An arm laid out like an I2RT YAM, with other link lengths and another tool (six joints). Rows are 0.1 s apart.
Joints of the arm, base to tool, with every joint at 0 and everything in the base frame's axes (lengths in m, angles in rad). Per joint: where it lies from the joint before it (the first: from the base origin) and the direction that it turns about. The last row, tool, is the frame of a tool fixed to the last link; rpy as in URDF.
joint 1: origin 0 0 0.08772 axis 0 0 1
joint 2: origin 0.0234 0.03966 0.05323 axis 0 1 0
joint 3: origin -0.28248 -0.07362 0 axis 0 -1 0
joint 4: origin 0.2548 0.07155 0.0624 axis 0 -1 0
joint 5: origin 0.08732 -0.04 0.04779 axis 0 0 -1
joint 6: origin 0.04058 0 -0.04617 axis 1 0 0
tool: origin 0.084 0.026 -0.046 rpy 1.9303 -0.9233 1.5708
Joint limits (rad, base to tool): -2.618..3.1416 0..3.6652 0..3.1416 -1.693..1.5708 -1.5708..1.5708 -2.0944..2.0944
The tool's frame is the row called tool.
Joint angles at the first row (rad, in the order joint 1, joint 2, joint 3, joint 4, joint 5, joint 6):
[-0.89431, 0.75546, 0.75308, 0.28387, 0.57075, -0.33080]
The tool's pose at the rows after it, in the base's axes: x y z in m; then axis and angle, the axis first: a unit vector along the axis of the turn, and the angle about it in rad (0 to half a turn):
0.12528, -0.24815, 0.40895, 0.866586, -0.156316, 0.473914, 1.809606
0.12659, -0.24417, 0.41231, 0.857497, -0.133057, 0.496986, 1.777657
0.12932, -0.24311, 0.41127, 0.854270, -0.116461, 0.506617, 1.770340
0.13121, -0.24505, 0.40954, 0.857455, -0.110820, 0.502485, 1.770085
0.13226, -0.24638, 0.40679, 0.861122, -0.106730, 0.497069, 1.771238
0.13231, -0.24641, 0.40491, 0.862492, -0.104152, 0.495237, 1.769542
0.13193, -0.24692, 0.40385, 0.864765, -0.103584, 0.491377, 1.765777
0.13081, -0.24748, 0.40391, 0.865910, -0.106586, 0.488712, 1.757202
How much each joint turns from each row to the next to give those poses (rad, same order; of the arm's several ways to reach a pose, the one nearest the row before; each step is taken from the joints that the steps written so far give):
[-0.00002, -0.03141, -0.04518, 0.09041, -0.04136, -0.01484]
[-0.00002, -0.01753, -0.03474, 0.07137, -0.03978, -0.02124]
[0.00003, -0.00275, -0.01921, 0.03283, -0.02740, -0.00743]
[0.00002, 0.01019, -0.00198, 0.00847, -0.00560, -0.00831]
[-0.00002, 0.00550, -0.00449, 0.00374, -0.00298, -0.00744]
[0.00001, -0.00118, -0.00731, 0.00609, -0.00225, -0.00511]
[-0.00004, 0.00115, -0.00337, 0.00463, 0.00211, -0.00766]
[0.00006, 0.00139, -0.00326, 0.01071, 0.00745, -0.00825]

